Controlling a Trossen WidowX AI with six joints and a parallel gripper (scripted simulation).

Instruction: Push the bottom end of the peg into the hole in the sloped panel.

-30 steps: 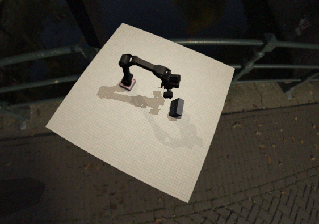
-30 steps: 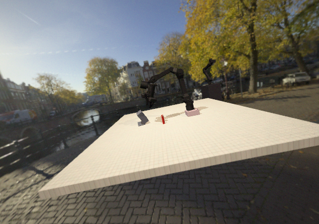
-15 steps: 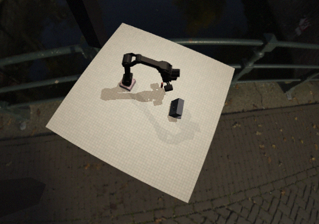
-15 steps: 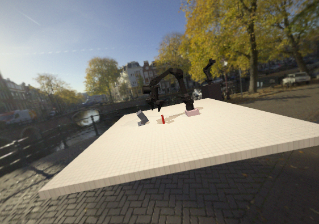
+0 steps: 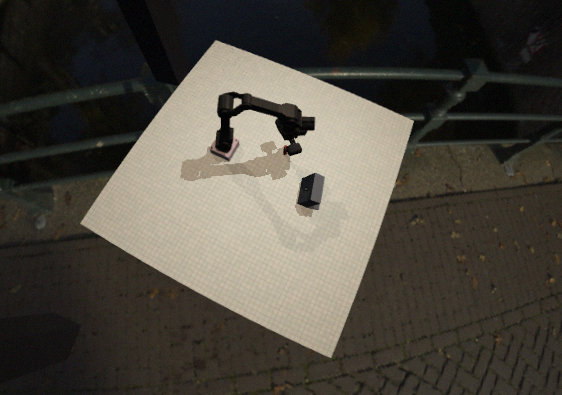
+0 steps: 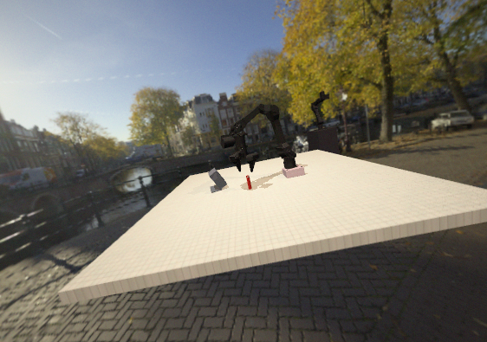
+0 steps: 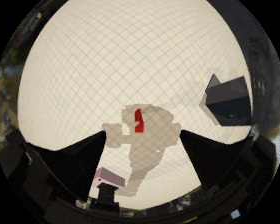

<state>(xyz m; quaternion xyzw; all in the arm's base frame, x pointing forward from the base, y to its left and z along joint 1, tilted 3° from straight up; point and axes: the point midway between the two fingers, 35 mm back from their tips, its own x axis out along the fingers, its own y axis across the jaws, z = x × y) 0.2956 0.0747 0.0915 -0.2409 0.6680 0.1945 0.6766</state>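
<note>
My gripper tip is now 1 cm past the red peg and 5 cm above it. The rest, counted from my gripper tip: sloped grey panel (16 cm ahead, 18 cm to the right, 4 cm below).
</note>
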